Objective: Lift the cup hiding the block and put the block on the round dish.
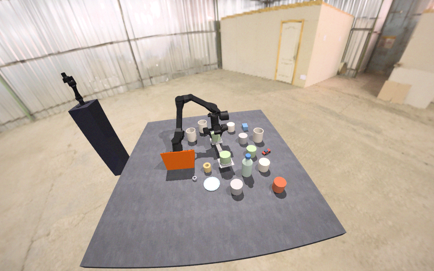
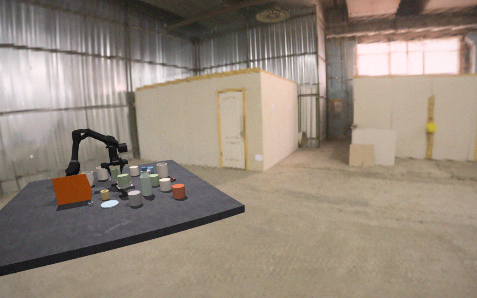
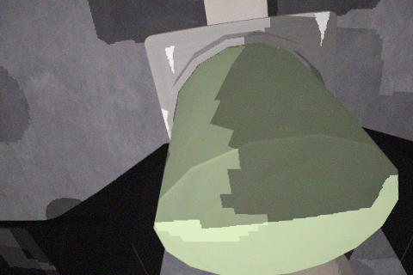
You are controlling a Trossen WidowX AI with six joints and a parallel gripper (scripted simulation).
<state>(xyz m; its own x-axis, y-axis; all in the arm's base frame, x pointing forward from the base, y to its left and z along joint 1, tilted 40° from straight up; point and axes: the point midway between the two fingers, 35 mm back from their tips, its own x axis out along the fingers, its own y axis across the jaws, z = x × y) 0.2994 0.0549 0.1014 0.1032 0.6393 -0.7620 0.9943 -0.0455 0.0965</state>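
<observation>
My gripper tip is now 1 cm above the grey block. From my gripper tip the other things lie so: blue cube (30 cm ahead, 13 cm to the left, 4 cm below); then yellow spool (12 cm behind, 25 cm to the right, 4 cm below); then round pale blue dish (11 cm behind, 37 cm to the right, 6 cm below).
</observation>
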